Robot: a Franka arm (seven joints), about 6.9 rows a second.
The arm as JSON. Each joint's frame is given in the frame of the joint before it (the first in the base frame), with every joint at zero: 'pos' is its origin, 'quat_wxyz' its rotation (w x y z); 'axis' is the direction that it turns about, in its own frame. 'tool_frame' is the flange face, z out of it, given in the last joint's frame.
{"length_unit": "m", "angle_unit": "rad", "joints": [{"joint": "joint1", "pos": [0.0, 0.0, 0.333], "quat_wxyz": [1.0, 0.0, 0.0, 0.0], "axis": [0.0, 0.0, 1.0]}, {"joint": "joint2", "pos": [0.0, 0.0, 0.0], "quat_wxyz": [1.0, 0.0, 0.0, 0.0], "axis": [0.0, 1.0, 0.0]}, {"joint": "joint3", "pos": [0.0, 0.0, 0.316], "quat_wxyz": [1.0, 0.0, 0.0, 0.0], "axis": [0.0, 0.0, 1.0]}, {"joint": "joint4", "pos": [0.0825, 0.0, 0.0], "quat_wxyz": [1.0, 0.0, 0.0, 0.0], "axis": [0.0, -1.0, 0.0]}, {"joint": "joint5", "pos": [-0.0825, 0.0, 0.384], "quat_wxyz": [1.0, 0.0, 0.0, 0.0], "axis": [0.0, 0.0, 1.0]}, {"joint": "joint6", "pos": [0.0, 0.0, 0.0], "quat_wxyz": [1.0, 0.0, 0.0, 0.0], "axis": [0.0, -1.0, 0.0]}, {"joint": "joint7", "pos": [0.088, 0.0, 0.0], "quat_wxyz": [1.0, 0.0, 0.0, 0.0], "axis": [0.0, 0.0, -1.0]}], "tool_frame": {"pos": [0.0, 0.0, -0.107], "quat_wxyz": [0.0, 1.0, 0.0, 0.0]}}
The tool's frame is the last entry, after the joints.
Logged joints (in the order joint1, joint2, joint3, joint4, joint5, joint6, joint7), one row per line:
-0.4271 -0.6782 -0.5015 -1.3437 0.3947 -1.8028 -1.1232
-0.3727 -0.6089 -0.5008 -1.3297 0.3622 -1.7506 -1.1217
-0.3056 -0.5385 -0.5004 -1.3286 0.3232 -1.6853 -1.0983
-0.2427 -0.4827 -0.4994 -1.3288 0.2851 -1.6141 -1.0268
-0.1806 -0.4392 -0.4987 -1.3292 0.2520 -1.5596 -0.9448
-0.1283 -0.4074 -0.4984 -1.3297 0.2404 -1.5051 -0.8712
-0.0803 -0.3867 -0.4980 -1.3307 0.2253 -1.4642 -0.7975
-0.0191 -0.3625 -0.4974 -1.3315 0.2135 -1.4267 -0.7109
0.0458 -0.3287 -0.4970 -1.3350 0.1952 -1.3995 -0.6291
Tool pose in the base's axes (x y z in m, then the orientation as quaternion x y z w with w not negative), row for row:
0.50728 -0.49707 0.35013 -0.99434 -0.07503 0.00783 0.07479
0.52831 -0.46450 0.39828 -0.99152 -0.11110 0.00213 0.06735
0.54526 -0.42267 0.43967 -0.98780 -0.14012 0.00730 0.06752
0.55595 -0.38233 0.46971 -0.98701 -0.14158 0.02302 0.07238
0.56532 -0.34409 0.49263 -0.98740 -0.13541 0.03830 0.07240
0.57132 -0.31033 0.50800 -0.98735 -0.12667 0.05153 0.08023
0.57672 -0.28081 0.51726 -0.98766 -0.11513 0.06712 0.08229
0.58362 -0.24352 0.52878 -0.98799 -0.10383 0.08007 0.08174
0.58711 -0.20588 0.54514 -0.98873 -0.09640 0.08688 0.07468
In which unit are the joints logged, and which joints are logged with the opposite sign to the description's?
The joints are logged in radians. Opposite sign: joint2, joint6.
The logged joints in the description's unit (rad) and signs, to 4 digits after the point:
-0.4271 0.6782 -0.5015 -1.3437 0.3947 1.8028 -1.1232
-0.3727 0.6089 -0.5008 -1.3297 0.3622 1.7506 -1.1217
-0.3056 0.5385 -0.5004 -1.3286 0.3232 1.6853 -1.0983
-0.2427 0.4827 -0.4994 -1.3288 0.2851 1.6141 -1.0268
-0.1806 0.4392 -0.4987 -1.3292 0.2520 1.5596 -0.9448
-0.1283 0.4074 -0.4984 -1.3297 0.2404 1.5051 -0.8712
-0.0803 0.3867 -0.4980 -1.3307 0.2253 1.4642 -0.7975
-0.0191 0.3625 -0.4974 -1.3315 0.2135 1.4267 -0.7109
0.0458 0.3287 -0.4970 -1.3350 0.1952 1.3995 -0.6291

